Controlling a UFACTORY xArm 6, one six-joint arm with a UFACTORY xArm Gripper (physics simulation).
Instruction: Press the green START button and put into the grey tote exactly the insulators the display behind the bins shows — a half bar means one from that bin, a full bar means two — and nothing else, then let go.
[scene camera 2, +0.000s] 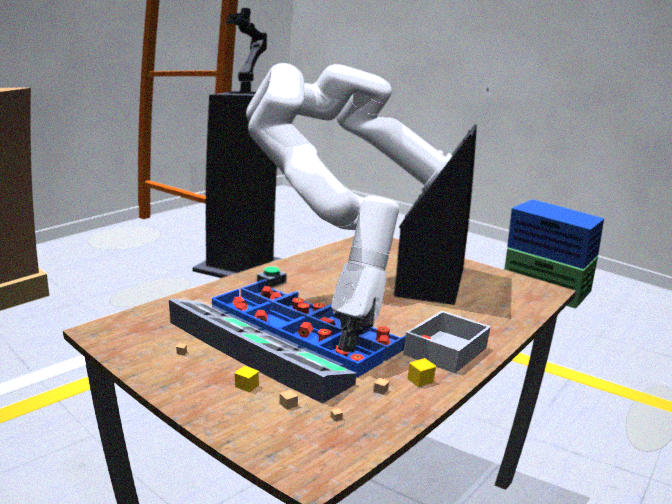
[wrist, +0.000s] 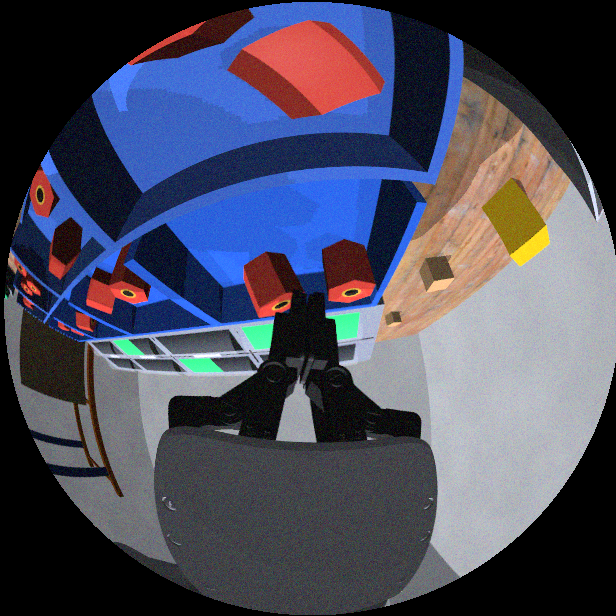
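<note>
A blue tray of bins (scene camera 2: 309, 325) holds several red insulators. The grey display bar (scene camera 2: 260, 347) beside it shows green bars (scene camera 2: 320, 360). The green START button (scene camera 2: 271, 271) sits at the tray's far left end. The grey tote (scene camera 2: 447, 339) stands to the right of the tray, with a bit of red (scene camera 2: 426, 336) showing inside. My gripper (scene camera 2: 345, 344) is down in the right-end bin next to the display. In the wrist view its fingers (wrist: 304, 304) are pressed together between two insulators (wrist: 270, 287) (wrist: 347, 278), with nothing seen between them.
A black slanted panel (scene camera 2: 439, 233) stands behind the tray. Two yellow cubes (scene camera 2: 246, 378) (scene camera 2: 421, 371) and several small wooden cubes (scene camera 2: 288, 398) lie near the display bar. Blue and green crates (scene camera 2: 553, 246) are stacked beyond the table's right corner.
</note>
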